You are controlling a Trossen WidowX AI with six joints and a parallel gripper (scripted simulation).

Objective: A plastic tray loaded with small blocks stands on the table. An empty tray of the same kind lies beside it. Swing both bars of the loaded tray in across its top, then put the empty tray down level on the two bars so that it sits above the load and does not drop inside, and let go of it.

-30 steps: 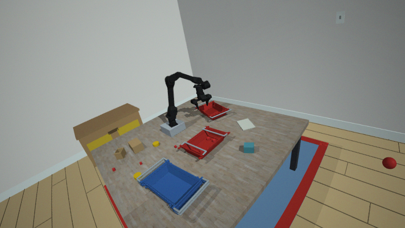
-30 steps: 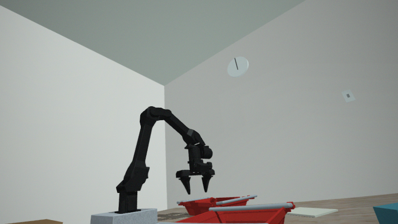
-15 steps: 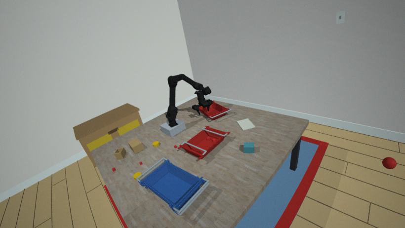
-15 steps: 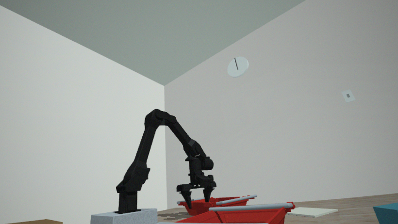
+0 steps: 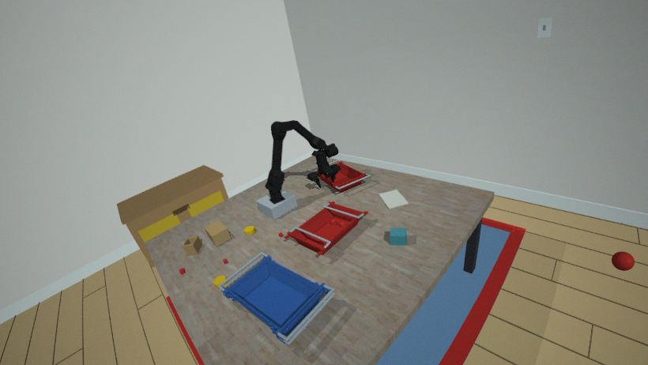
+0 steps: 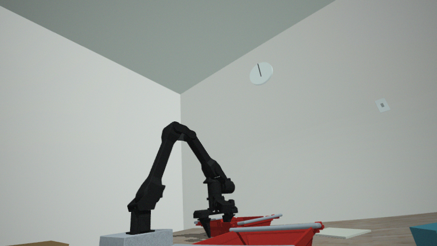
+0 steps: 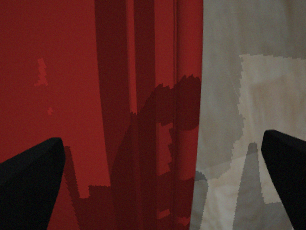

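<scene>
The red tray lies 90 mm to the left of my gripper tip, 30 mm above it and 10 mm ahead of it. The rest, counted from my gripper tip: teal cube (620 mm ahead, 90 mm to the right, 10 mm above); white sheet (390 mm ahead, 130 mm to the left, 10 mm below).
</scene>
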